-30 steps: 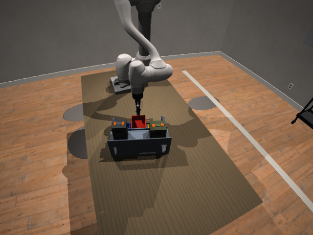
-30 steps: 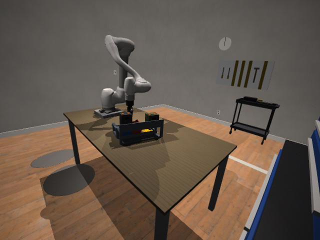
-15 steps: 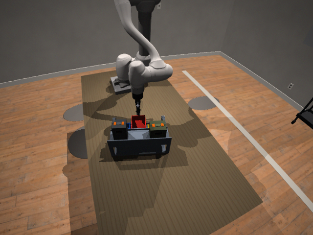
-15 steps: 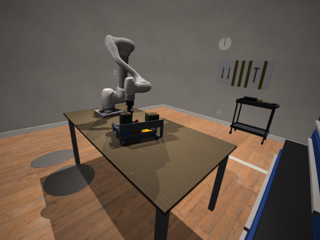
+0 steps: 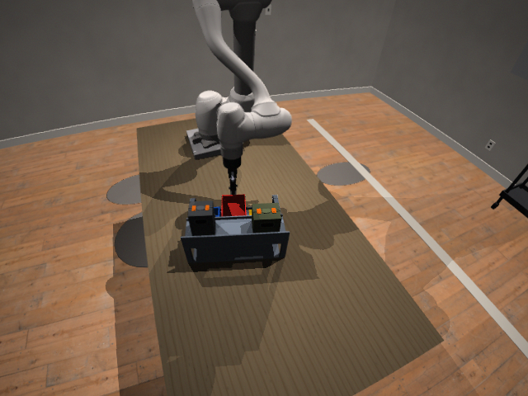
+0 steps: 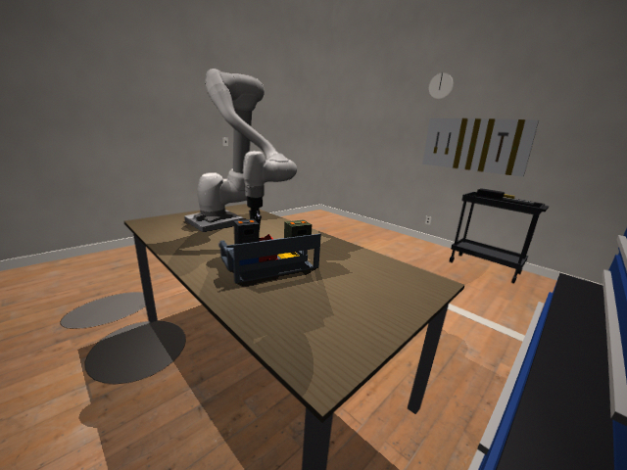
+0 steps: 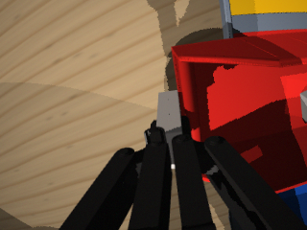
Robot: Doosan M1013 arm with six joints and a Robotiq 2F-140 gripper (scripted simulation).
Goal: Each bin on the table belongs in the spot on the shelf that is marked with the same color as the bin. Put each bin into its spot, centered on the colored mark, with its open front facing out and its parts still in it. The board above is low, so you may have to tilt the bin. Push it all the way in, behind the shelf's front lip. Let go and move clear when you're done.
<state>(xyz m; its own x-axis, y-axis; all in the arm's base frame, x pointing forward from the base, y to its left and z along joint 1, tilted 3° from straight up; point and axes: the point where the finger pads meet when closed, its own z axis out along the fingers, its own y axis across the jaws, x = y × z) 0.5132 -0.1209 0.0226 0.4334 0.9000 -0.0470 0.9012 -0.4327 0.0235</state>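
The red bin lies 90 mm ahead of my hand and 40 mm to the right of it. Also, from my hand: green toolbox 270 mm ahead, 90 mm above; then dark box 170 mm ahead, 210 mm to the right, 110 mm above; then blue bin 90 mm ahead, 170 mm to the right, 10 mm below.
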